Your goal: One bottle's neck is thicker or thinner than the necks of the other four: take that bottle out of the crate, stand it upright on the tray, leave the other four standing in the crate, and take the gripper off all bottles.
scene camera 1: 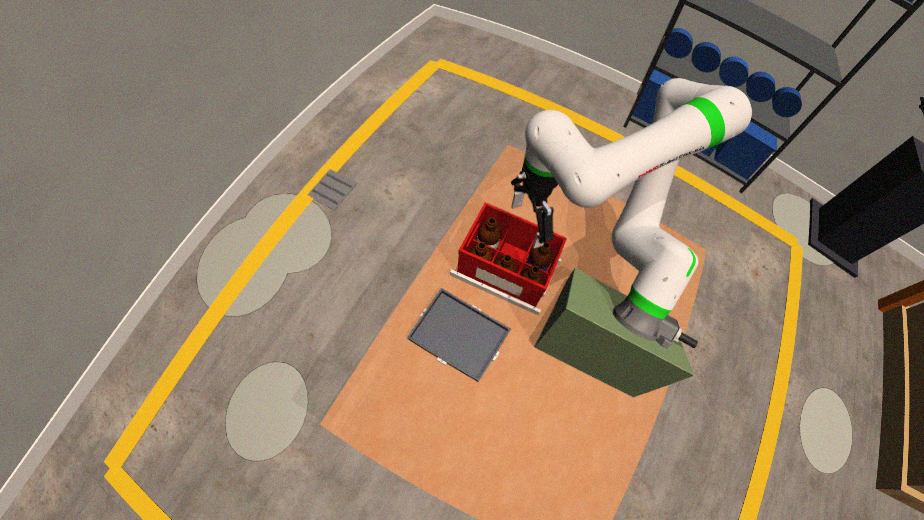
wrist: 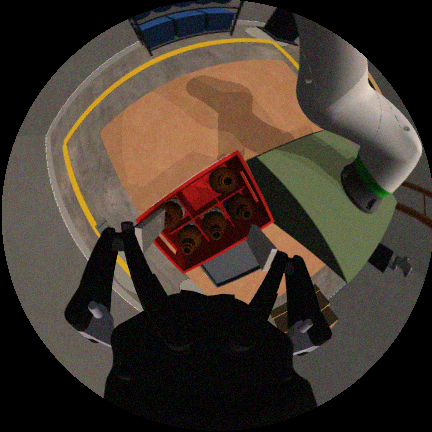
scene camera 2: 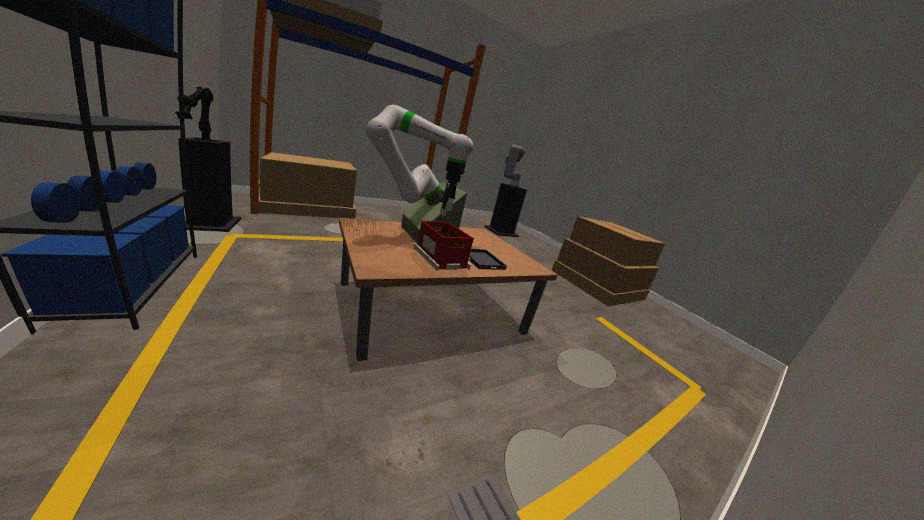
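Seen in the pictures: gripper, fingertip midpoint: (scene camera 1: 526,225) (wrist: 207,226) (scene camera 2: 445,212); arm's base, origin of the base link: (scene camera 1: 635,324) (wrist: 360,187) (scene camera 2: 437,198).
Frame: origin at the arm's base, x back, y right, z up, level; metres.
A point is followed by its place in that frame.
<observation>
The red crate (scene camera 1: 530,296) {z -0.180, x -0.292, y -0.003 m} (scene camera 2: 453,255) {z -0.189, x -0.544, y 0.073 m} (wrist: 265,204) {z -0.089, x -0.269, y 0.050 m} stands on the table with brown bottles upright in five of its six compartments. In scene camera 1 these are back-left (scene camera 1: 489,232) {z -0.140, x -0.499, y 0.097 m}, back-right (scene camera 1: 541,256) {z -0.140, x -0.323, y 0.113 m}, front-left (scene camera 1: 481,251) {z -0.111, x -0.480, y 0.013 m}, front-middle (scene camera 1: 507,262) {z -0.103, x -0.398, y 0.019 m} and front-right (scene camera 1: 534,274) {z -0.107, x -0.313, y 0.031 m}. The back-middle compartment is empty. I cannot tell clearly which neck differs. My gripper (scene camera 1: 531,219) {z -0.002, x -0.395, y 0.097 m} (scene camera 2: 447,201) {z -0.002, x -0.395, y 0.097 m} (wrist: 207,226) {z -0.002, x -0.395, y 0.097 m} is wide open and empty above the crate. One finger partly covers a bottle (wrist: 171,212) {z -0.141, x -0.484, y 0.121 m} in the wrist view. The grey tray (scene camera 1: 459,333) {z -0.259, x -0.421, y -0.193 m} (scene camera 2: 486,260) {z -0.260, x -0.430, y -0.221 m} (wrist: 232,265) {z -0.259, x -0.427, y -0.220 m} is empty beside the crate.
The green pedestal (scene camera 1: 607,349) {z -0.007, x -0.042, y -0.100 m} (wrist: 310,200) {z -0.040, x -0.180, y 0.031 m} bearing the arm stands right of the crate in scene camera 1. A white strip (scene camera 1: 494,291) {z -0.235, x -0.398, y -0.025 m} runs along the crate's tray-facing side. The wooden table (scene camera 1: 517,413) {z -0.265, x -0.140, y -0.315 m} (scene camera 2: 387,261) {z -0.265, x -0.474, y 0.395 m} carries these things.
</observation>
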